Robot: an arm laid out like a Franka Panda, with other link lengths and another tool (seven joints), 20 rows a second.
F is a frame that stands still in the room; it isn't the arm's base.
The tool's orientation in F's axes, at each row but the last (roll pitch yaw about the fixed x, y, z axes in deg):
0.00 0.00 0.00
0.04 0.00 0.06
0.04 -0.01 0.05
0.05 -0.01 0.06
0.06 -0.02 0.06
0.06 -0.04 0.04
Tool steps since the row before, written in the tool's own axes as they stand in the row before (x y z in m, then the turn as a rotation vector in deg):
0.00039 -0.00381 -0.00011 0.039 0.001 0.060
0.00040 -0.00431 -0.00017 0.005 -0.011 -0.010
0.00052 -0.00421 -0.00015 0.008 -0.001 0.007
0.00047 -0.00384 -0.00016 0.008 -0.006 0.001
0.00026 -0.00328 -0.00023 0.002 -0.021 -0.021
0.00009 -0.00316 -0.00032 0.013 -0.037 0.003
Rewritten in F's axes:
0.00039 -0.00381 -0.00011 0.039 0.001 0.060
0.00040 -0.00431 -0.00017 0.005 -0.011 -0.010
0.00052 -0.00421 -0.00015 0.008 -0.001 0.007
0.00047 -0.00384 -0.00016 0.008 -0.006 0.001
0.00026 -0.00328 -0.00023 0.002 -0.021 -0.021
0.00009 -0.00316 -0.00032 0.013 -0.037 0.003

